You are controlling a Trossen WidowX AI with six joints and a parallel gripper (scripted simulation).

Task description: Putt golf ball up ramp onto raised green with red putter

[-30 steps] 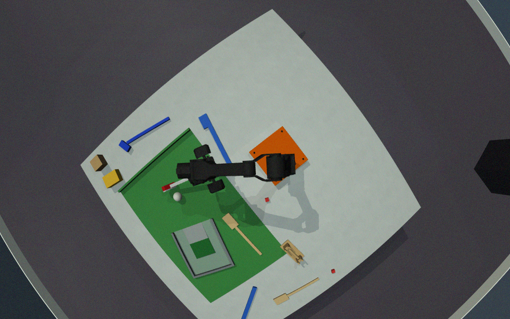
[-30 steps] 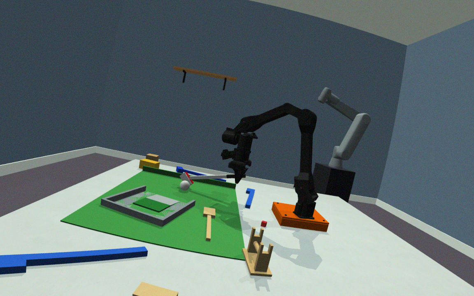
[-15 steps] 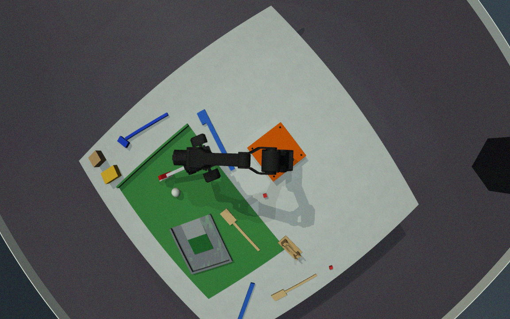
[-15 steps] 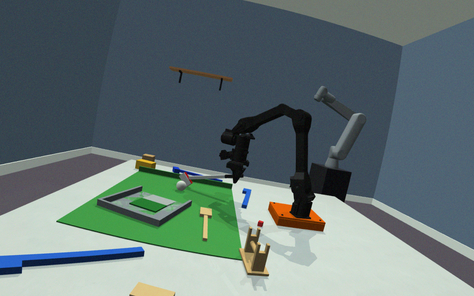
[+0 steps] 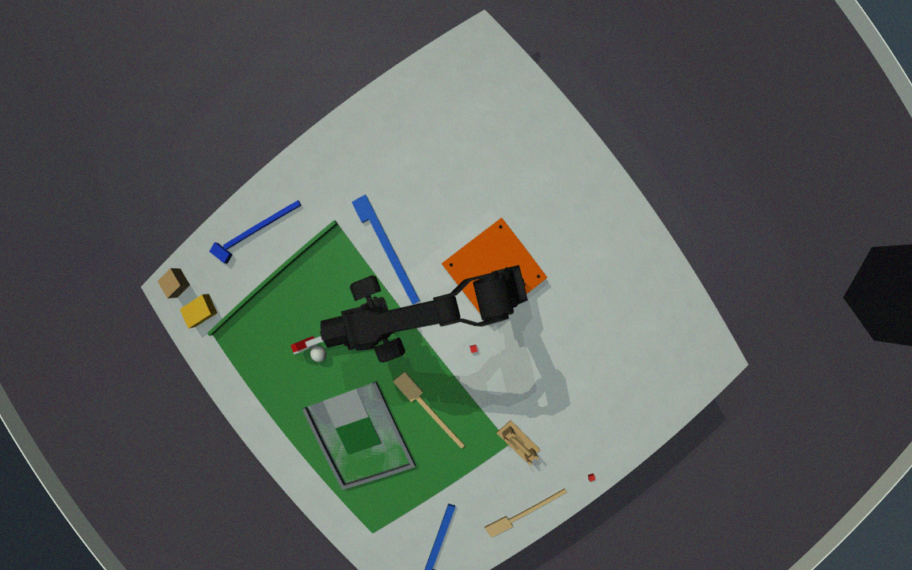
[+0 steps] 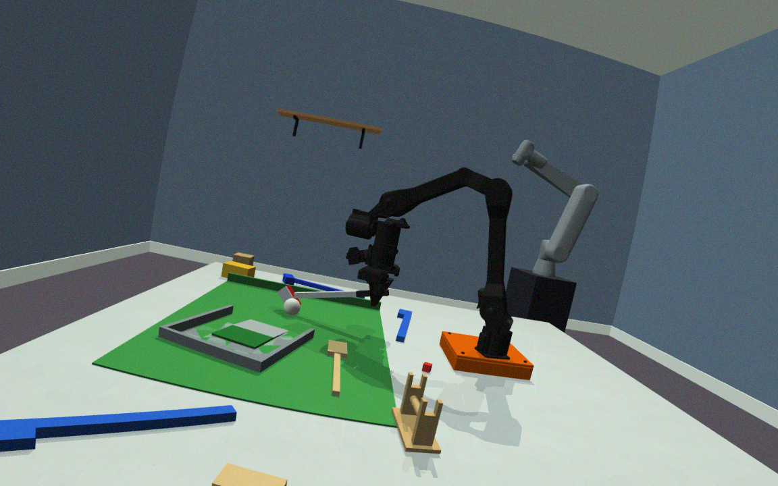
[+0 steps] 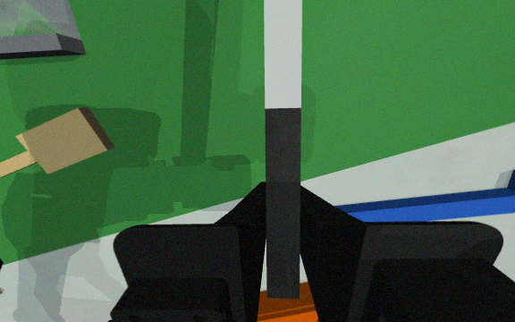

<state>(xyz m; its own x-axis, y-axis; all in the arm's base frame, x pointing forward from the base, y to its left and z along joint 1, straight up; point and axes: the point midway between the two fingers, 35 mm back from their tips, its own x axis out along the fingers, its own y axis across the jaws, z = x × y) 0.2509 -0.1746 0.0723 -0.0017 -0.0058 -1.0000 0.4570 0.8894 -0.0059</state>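
My gripper tip is now 110 mm short of the red putter and 50 mm to the left of it. The rest, counted from my gripper tip: white golf ball: 200 mm ahead, 60 mm to the right, 50 mm below; green mat: 220 mm ahead, 60 mm to the left, 70 mm below; dark green wall: 150 mm ahead, 290 mm to the right, 60 mm below.
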